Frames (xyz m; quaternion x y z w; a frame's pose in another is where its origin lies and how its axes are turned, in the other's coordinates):
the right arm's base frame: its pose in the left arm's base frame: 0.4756 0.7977 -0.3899 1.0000 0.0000 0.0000 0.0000
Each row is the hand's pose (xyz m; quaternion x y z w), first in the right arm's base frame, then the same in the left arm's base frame.
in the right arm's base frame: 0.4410 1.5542 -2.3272 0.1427 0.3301 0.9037 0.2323
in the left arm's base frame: 0.9166 -0.7565 1.9373 -0.2323 0.9037 -0.3301 0.1427
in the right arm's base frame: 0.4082 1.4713 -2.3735 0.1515 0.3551 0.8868 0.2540
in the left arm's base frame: 0.8838 -0.6736 1.9836 -0.2540 0.8868 -0.3551 0.1515
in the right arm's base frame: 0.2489 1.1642 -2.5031 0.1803 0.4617 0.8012 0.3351
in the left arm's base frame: 0.7245 -0.3665 2.1132 -0.3351 0.8012 -0.4617 0.1803
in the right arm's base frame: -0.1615 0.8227 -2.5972 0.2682 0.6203 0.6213 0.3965
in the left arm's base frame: 0.3141 -0.0250 2.2073 -0.3965 0.6213 -0.6203 0.2682
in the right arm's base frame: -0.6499 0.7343 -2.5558 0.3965 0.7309 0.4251 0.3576
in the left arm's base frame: -0.1743 0.0634 2.1659 -0.3576 0.4251 -0.7309 0.3965
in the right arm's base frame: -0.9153 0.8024 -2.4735 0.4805 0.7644 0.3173 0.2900
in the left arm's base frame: -0.4397 -0.0047 2.0836 -0.2900 0.3173 -0.7644 0.4805
